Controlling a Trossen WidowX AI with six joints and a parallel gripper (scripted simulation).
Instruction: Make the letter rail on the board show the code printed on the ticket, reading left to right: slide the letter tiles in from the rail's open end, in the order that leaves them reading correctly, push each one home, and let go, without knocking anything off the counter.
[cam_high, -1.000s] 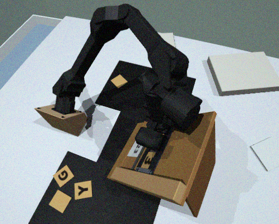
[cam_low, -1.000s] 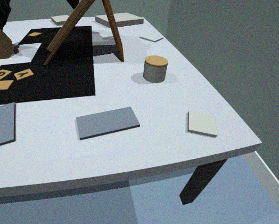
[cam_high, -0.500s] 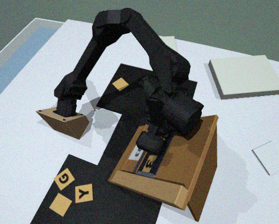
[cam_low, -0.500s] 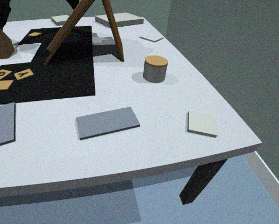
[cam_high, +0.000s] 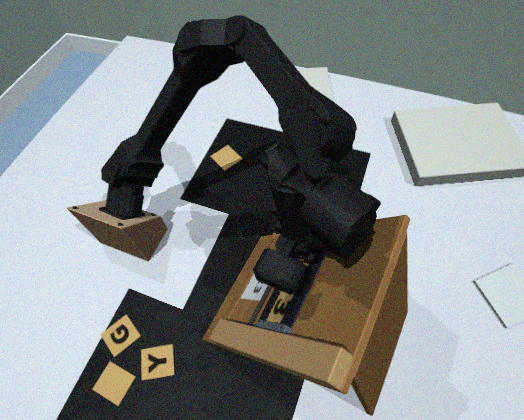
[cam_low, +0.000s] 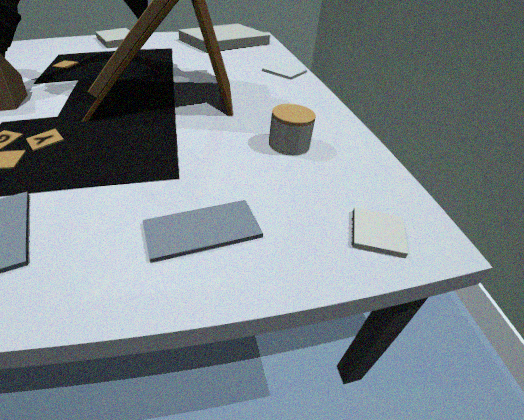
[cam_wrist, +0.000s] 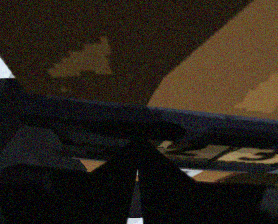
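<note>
The letter tile lies 3 cm to the right of my gripper tip. The rest, counted from my gripper tip: white ticket (6 cm behind, 4 cm to the right, 8 cm below); lidded cylinder (29 cm ahead, 28 cm to the right, 12 cm below); blank tile (24 cm behind, 31 cm to the right, 15 cm below).
</note>
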